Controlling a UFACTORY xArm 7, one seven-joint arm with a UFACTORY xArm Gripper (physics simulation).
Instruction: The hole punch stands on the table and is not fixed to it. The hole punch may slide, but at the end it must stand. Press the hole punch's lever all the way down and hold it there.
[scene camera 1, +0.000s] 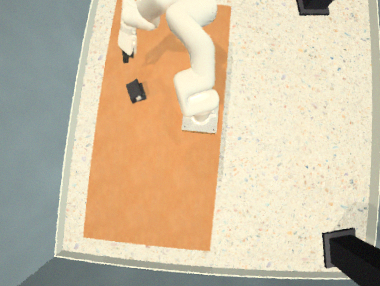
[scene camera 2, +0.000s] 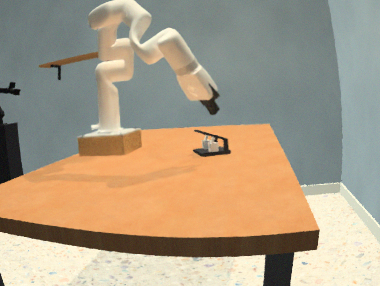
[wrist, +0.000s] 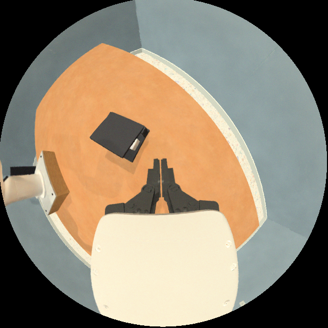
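Seen in the pictures: gripper, between the fingertips: (scene camera 1: 125, 62) (scene camera 2: 215, 112); arm's base, origin of its link: (scene camera 1: 200, 115) (scene camera 2: 110, 132).
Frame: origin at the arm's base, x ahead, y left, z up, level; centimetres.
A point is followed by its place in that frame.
Observation:
The black hole punch (scene camera 1: 135, 91) @[y -20.0, x 40.3, z -1.1 cm] (scene camera 2: 202, 151) @[y -24.3, x 38.1, z -7.1 cm] (wrist: 119, 135) stands upright on the table (scene camera 1: 150, 200) @[y 52.7, x 38.4, z -8.3 cm] (scene camera 2: 165, 210) @[y -83.7, x 28.0, z -8.3 cm] (wrist: 75, 100). Its lever (scene camera 2: 206, 133) @[y -27.7, x 39.7, z -0.6 cm] is raised at a slant above the base, with white parts under it and the raised end toward the arm's base in the second scene view. My gripper (scene camera 1: 125, 59) @[y -35.1, x 42.5, z 6.9 cm] (scene camera 2: 213, 110) @[y -35.1, x 42.5, z 6.9 cm] (wrist: 160, 166) is shut and empty. It is in the air, higher than the lever and apart from it. In the wrist view the hole punch lies up and left of the fingertips, and the fingers do not cover it.
The arm's base block (scene camera 2: 102, 145) @[y -11.9, x -1.2, z -4.1 cm] (wrist: 59, 182) stands on the table, away from the hole punch. The arm's shadow falls on the tabletop. A black stand (scene camera 2: 10, 150) is at the left of the second scene view, beyond the table. Walls stand behind the table.

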